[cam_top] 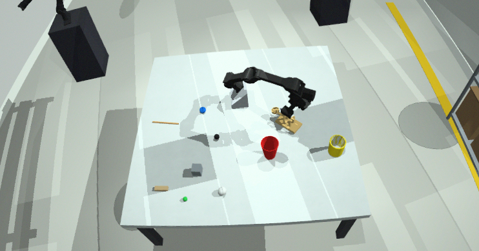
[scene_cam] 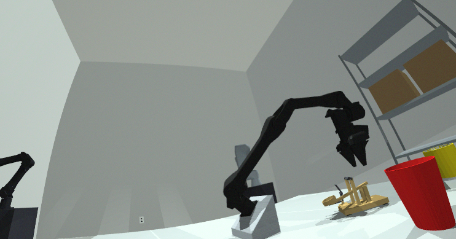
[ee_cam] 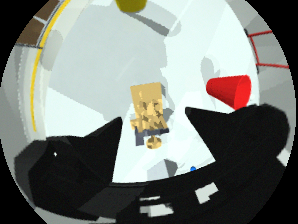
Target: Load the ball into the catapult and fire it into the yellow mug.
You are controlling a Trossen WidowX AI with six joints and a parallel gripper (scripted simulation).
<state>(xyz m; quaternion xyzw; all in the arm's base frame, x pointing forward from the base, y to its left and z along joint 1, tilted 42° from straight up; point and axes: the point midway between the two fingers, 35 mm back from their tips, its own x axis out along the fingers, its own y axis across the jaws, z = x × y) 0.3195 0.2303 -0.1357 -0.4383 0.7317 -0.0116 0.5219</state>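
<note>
My gripper tip is now 450 mm to the left of the black ball, 110 mm above it and 20 mm past it. From my gripper tip the other things lie so: yellow mug (220 mm ahead, 190 mm to the left, 100 mm below); then wooden catapult (80 mm below, 70 mm behind, 40 mm to the right); then red cup (180 mm to the right, 160 mm ahead, 100 mm below).
</note>
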